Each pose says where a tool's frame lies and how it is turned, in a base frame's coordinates. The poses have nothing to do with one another.
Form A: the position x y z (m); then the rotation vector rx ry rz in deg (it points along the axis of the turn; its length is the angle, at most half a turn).
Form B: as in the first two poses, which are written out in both.
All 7 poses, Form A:
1: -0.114, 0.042, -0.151, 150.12, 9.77, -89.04
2: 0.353, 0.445, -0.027, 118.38, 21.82, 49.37
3: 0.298, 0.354, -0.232, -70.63, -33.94, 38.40
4: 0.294, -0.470, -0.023, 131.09, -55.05, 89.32
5: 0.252, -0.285, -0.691, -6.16, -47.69, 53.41
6: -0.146, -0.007, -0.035, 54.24, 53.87, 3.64
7: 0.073, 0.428, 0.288, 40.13, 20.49, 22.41
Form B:
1: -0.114, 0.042, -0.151, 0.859, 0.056, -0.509, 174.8
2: 0.353, 0.445, -0.027, 0.910, 0.168, 0.379, 130.1
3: 0.298, 0.354, -0.232, -0.809, -0.389, 0.440, 87.3
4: 0.294, -0.470, -0.023, 0.781, -0.328, 0.532, 167.9
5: 0.252, -0.285, -0.691, -0.086, -0.664, 0.743, 71.9
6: -0.146, -0.007, -0.035, 0.709, 0.704, 0.048, 76.5
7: 0.073, 0.428, 0.288, 0.797, 0.407, 0.445, 50.3
